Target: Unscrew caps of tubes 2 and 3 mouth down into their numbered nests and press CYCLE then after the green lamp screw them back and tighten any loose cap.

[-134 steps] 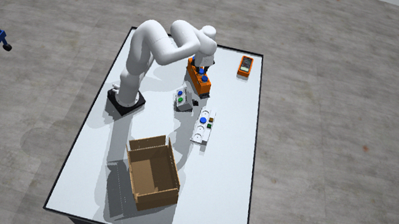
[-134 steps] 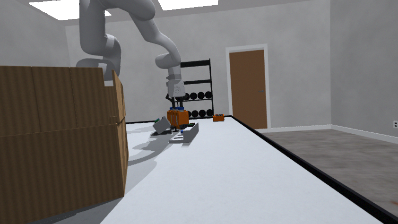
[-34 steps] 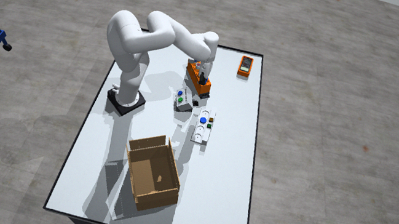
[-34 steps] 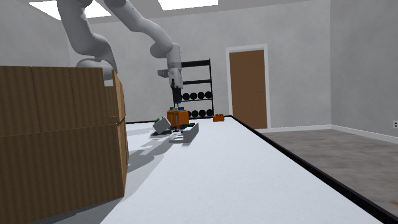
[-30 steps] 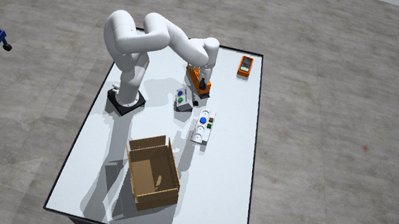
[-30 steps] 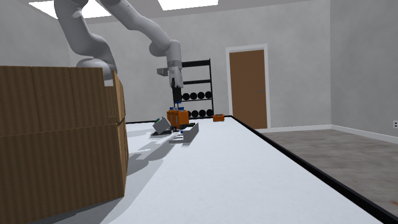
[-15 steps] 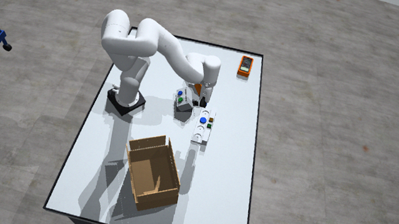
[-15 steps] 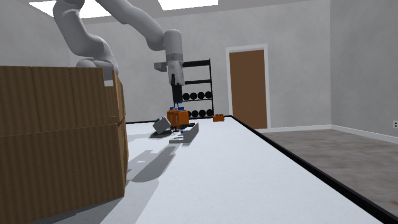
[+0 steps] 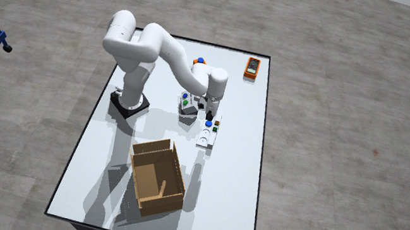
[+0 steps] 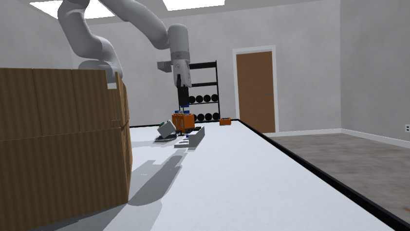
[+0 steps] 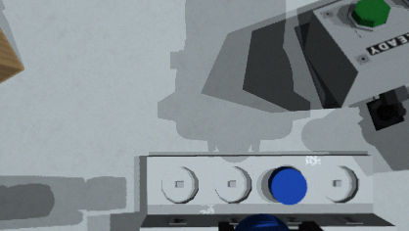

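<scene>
Right now the blue cap is 160 mm below my hand and 50 mm to the left of it. Also, from my hand: green key: 150 mm behind, 100 mm to the left, 100 mm below; then blue key: 160 mm behind, 150 mm to the left, 100 mm below; then grey key housing: 140 mm behind, 130 mm to the left, 120 mm below.
</scene>
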